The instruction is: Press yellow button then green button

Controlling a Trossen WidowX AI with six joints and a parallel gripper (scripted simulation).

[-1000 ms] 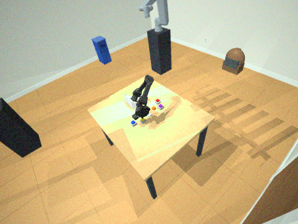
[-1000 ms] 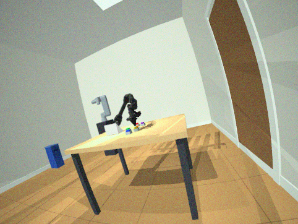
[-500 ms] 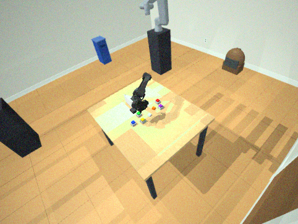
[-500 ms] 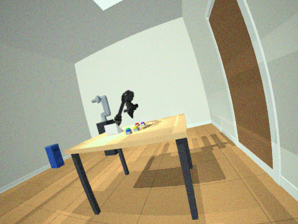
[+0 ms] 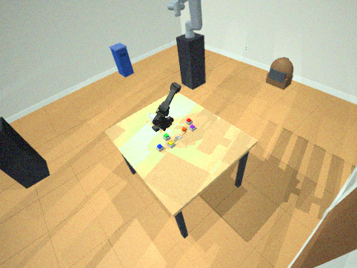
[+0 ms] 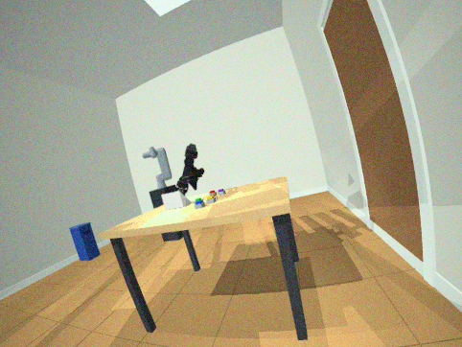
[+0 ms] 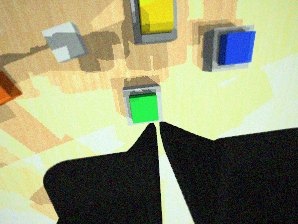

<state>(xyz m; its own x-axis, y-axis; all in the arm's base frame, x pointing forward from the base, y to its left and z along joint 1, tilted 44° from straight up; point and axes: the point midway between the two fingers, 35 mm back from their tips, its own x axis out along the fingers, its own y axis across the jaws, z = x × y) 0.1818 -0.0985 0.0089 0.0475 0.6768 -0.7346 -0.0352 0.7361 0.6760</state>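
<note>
Now: gripper tip 70 mm above the green button. The rest, counted from my gripper tip: grey block: 70 mm ahead, 90 mm to the left, 90 mm below; blue button: 60 mm ahead, 110 mm to the right, 70 mm below; yellow button: 100 mm ahead, 10 mm to the right, 70 mm below.
</note>
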